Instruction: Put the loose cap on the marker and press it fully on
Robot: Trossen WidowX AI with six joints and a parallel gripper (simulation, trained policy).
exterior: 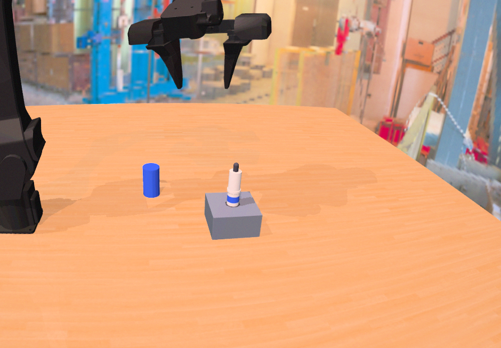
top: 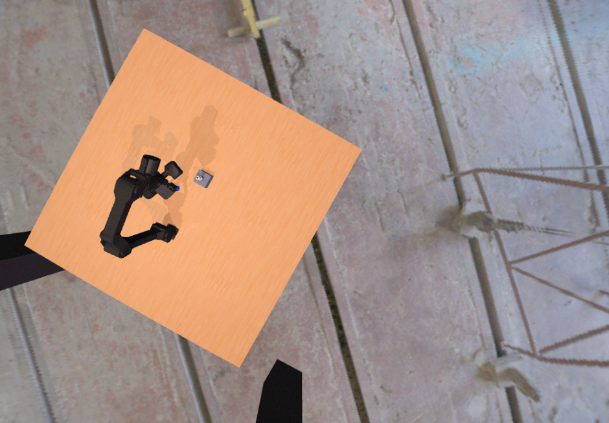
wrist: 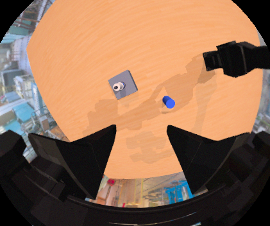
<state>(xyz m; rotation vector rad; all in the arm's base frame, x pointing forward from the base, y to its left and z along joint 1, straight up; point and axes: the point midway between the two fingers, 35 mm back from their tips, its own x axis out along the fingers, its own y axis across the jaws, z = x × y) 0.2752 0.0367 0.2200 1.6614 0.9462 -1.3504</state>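
My gripper tip is now 70 mm past the blue cap, 40 mm to the right of it and 160 mm above it. The rest, counted from my gripper tip: grey holder block: 40 mm ahead, 60 mm to the right, 170 mm below.
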